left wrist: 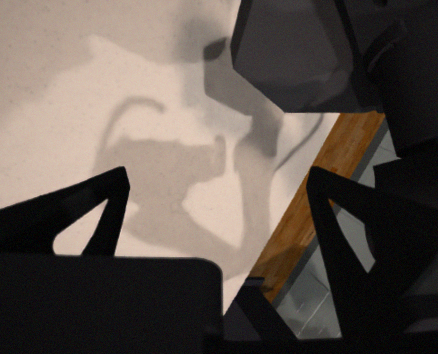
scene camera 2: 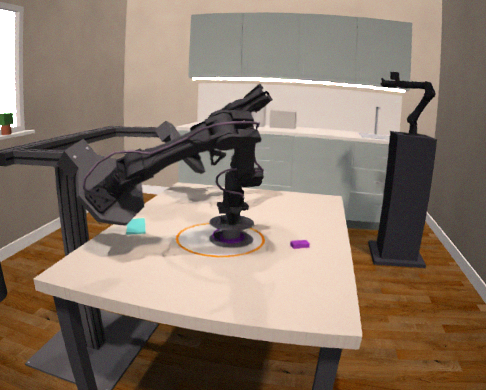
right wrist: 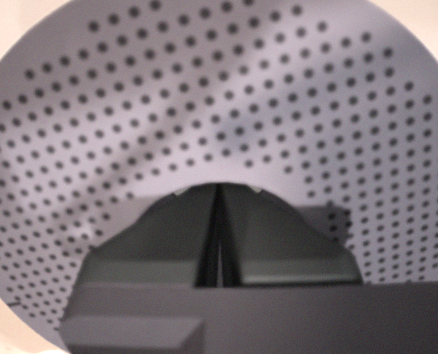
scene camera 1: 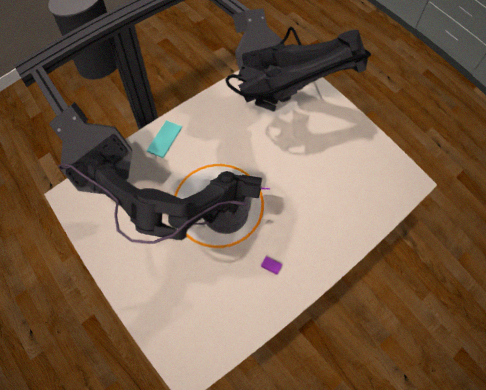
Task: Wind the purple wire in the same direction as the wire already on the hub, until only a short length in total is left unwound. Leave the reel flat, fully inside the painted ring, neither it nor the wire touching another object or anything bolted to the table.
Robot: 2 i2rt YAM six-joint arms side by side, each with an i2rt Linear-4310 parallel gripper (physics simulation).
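Where they show: left gripper, fingertip midpoint: (left wrist: 218,176) (scene camera 2: 211,158); right gripper, fingertip midpoint: (scene camera 2: 231,232) (right wrist: 219,178) (scene camera 1: 224,210); left arm's base at its link origin: (left wrist: 417,30) (scene camera 1: 264,58); right arm's base at its link origin: (scene camera 2: 111,187) (scene camera 1: 95,160).
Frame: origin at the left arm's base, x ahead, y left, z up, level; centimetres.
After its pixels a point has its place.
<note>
The dark reel (scene camera 1: 229,223) {x 49.0, y -30.1, z -16.3 cm} (scene camera 2: 231,243) {x 45.1, y -33.4, z -22.4 cm} (right wrist: 215,82) {x 45.7, y -33.4, z -16.4 cm} lies flat inside the orange painted ring (scene camera 1: 263,206) {x 44.6, y -16.3, z -22.8 cm} (scene camera 2: 221,256) {x 47.6, y -43.2, z -22.8 cm}. In the right wrist view its flange is full of small holes. Purple wire (scene camera 2: 222,237) {x 41.5, y -32.3, z -21.4 cm} is wound on the hub between the flanges. A short purple piece (scene camera 1: 265,188) {x 38.7, y -13.3, z -22.3 cm} sticks out beside the right arm in scene camera 1; whether it joins the reel is hidden. My right gripper (scene camera 2: 232,217) (right wrist: 219,178) {x 42.8, y -29.9, z -19.9 cm} is shut and empty, pointing down with its tips at the hub's centre. My left gripper (left wrist: 218,176) {x 15.1, y -3.6, z -0.9 cm} is open and empty above the table, away from the reel.
A purple block (scene camera 1: 271,265) {x 65.3, y -21.6, z -21.4 cm} (scene camera 2: 300,244) {x 66.0, y -22.9, z -21.5 cm} lies outside the ring, right of the reel. A flat teal block (scene camera 1: 165,139) {x 7.4, y -41.3, z -22.0 cm} (scene camera 2: 136,226) {x 8.0, y -42.5, z -22.1 cm} lies beyond the ring's other side. The right arm with its loose cable (scene camera 1: 116,220) covers much of the ring in scene camera 1.
</note>
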